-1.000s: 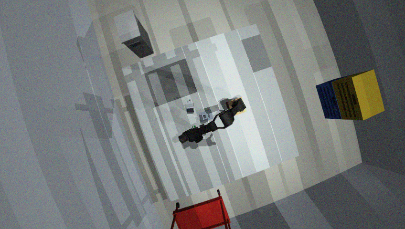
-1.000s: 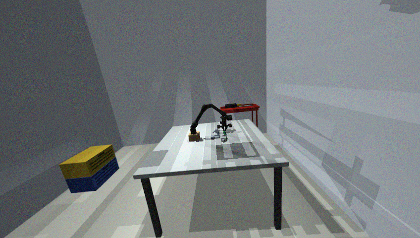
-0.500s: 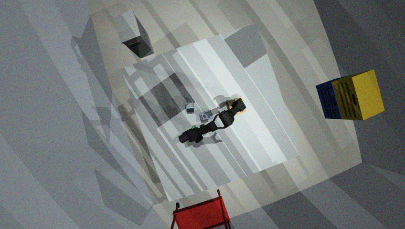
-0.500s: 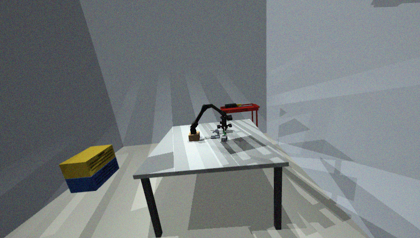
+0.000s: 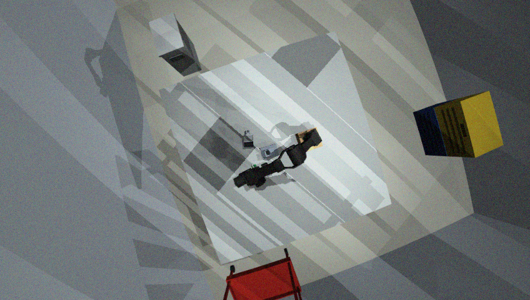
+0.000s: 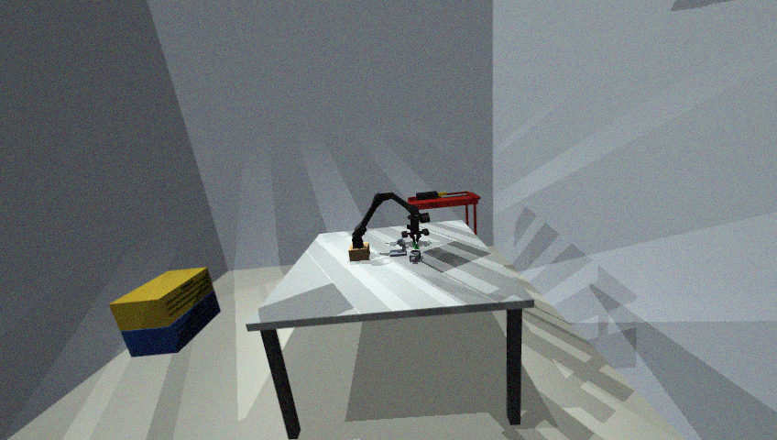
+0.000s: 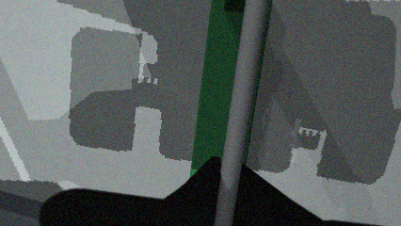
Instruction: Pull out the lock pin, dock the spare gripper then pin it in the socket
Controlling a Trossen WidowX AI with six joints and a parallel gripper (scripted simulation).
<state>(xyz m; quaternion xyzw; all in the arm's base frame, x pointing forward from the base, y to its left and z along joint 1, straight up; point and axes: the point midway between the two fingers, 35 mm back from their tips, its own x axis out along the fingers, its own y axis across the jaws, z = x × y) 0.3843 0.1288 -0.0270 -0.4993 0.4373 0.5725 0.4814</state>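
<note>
Now: gripper tip 20 mm to the right of the green part. Round my gripper tip: spare gripper (220 mm to the right, 10 mm behind); then grey mount (100 mm to the right, 100 mm behind, 30 mm above).
</note>
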